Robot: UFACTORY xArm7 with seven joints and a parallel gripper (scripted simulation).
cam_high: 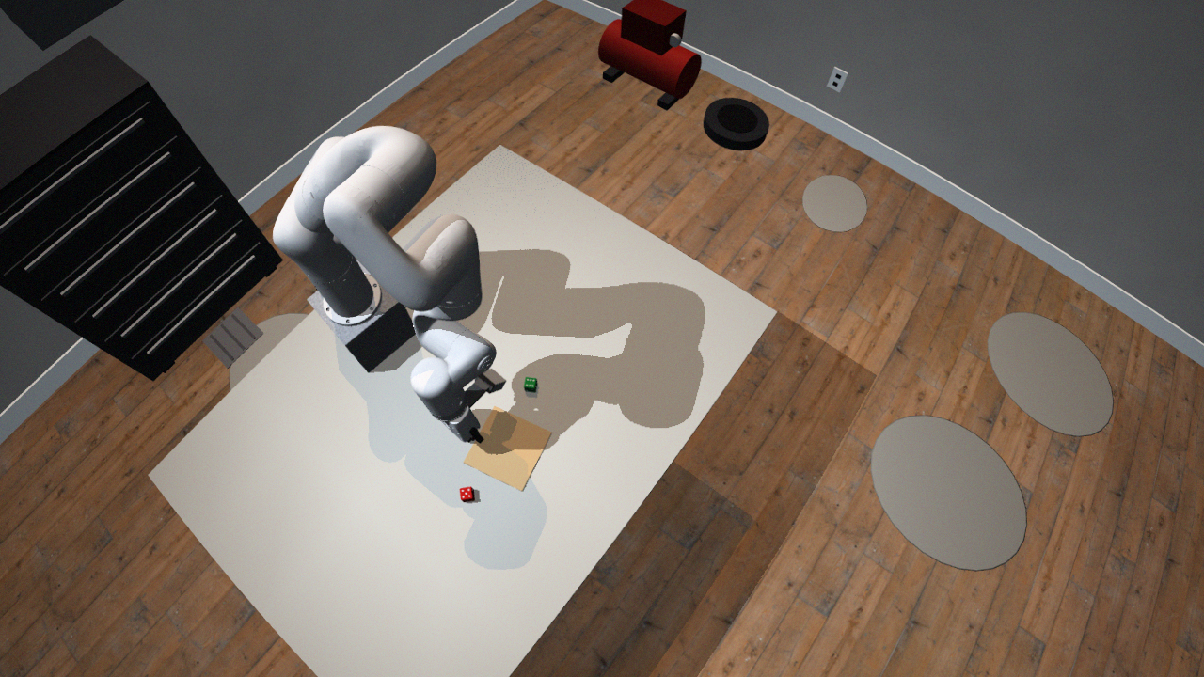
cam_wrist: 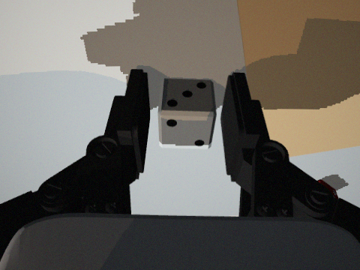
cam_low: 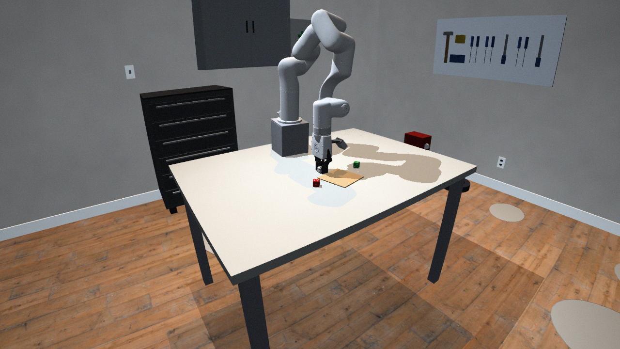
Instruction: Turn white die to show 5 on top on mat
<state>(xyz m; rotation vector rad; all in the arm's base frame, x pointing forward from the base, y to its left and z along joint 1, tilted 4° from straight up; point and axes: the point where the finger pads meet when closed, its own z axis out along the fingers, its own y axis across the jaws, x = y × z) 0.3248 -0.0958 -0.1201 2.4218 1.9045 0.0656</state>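
My hand is 1 cm above the white die. Round my hand: green die 15 cm to the left, 7 cm ahead, 1 cm below; then red die 12 cm to the right, 8 cm ahead, 1 cm below; then tan mat 10 cm ahead, 2 cm below, 1 cm to the left.
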